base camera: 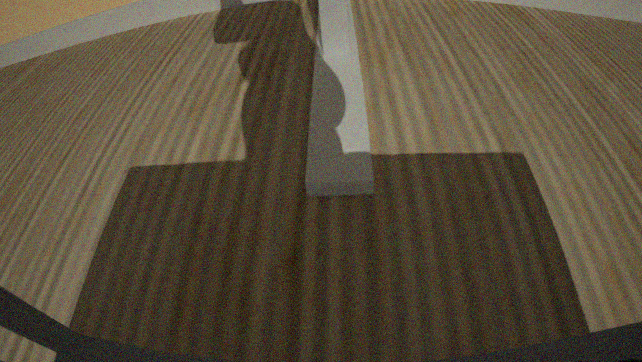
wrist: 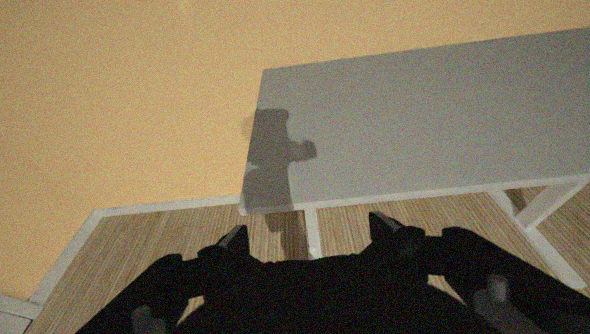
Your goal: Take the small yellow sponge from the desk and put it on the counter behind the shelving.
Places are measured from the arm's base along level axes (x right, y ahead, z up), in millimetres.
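Where they show: gripper, between the fingertips: [wrist: 308, 232].
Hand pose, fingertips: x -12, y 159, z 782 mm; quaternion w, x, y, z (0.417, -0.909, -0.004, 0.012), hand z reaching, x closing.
Note:
After its pixels a point has its place.
A plain grey table top [wrist: 425, 125] {x 313, y 564, z 554 mm}, which looks like the desk, spans the middle and right of the wrist view. A shadow falls across its left end. My gripper [wrist: 308, 232] {x -12, y 159, z 782 mm} is open, with nothing between its fingers. Its fingertips appear just below the near edge of the top in the wrist view; its height over the top is hard to tell. The small yellow sponge, the shelving and the counter behind it do not show in either view.
A pale foot bar [base camera: 356, 85] [wrist: 312, 227] {x -16, y 694, z -126 mm} lies on the wood floor [base camera: 450, 100] {x 166, y 578, z -396 mm} [wrist: 140, 245] {x -1205, y 835, z -396 mm} ahead of the base. A slanted pale support [wrist: 555, 202] {x 1199, y 699, z -116 mm} stands under the top at the right. The yellow wall [wrist: 125, 110] {x -904, y 1129, z 439 mm} meets a pale baseboard [wrist: 165, 205] {x -1103, y 1115, z -335 mm} behind.

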